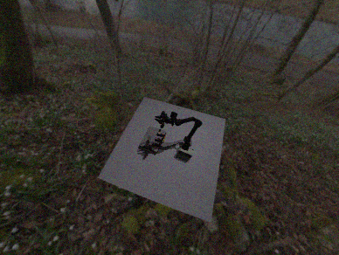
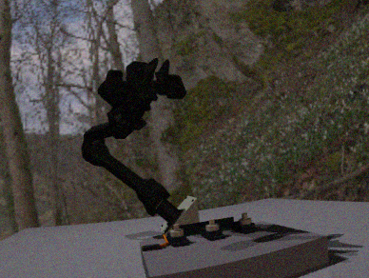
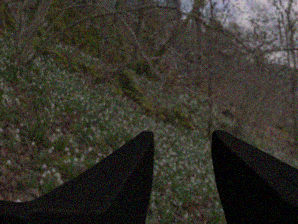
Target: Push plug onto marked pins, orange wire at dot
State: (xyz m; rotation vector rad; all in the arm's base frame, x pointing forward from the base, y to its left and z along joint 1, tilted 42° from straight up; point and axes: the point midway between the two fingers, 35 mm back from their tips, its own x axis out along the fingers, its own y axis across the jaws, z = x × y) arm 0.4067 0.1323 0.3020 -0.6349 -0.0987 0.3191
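Now: the yellow band 350 mm below my gripper tip, 120 mm to the left of it and 80 mm behind it. From my gripper tip the other things lie so: servo: 380 mm below, 80 mm to the left, 40 mm behind; then grey holder: 400 mm below, 70 mm to the left, 70 mm ahead.
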